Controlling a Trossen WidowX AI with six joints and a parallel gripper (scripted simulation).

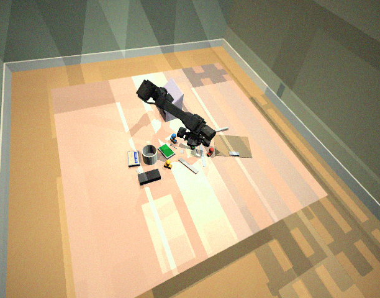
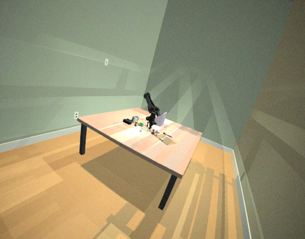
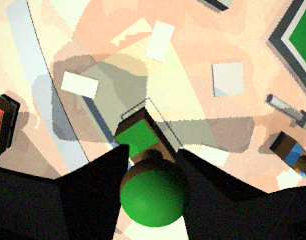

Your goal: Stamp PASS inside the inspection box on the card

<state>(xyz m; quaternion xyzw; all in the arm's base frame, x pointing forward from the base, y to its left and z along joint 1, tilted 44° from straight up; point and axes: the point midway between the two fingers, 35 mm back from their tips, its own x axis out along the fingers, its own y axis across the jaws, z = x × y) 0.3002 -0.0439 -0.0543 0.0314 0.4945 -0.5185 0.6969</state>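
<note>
Right now the white card is 4 cm below my gripper tip. Round my gripper tip: grey square plate: 1 cm behind, 11 cm to the left, 2 cm below; then green stamp: right at my gripper tip; then red stamp: 8 cm ahead, 8 cm to the left, 2 cm below.
</note>
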